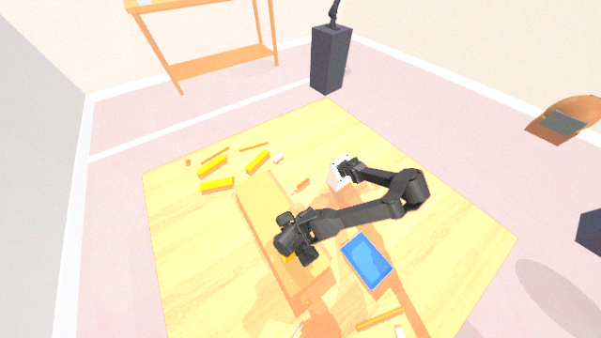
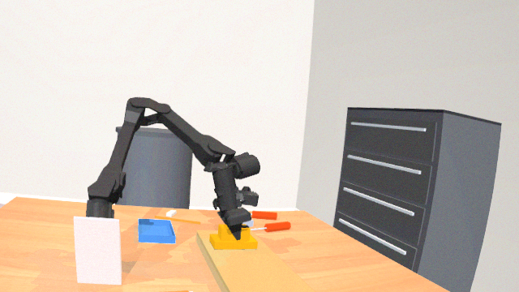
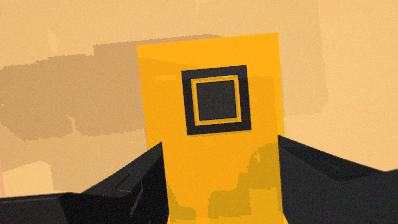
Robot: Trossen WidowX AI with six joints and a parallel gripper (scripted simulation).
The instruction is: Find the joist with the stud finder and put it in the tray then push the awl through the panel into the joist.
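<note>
Now: gripper tip 20 cm past the blue tray, 21 cm to the right of it and 5 cm above it. Also, from my gripper tip: yellow stud finder 1 cm ahead, 2 cm above; then awl 19 cm behind, 21 cm to the right, 6 cm below; then grey block 14 cm ahead, 30 cm to the left, 5 cm below.
</note>
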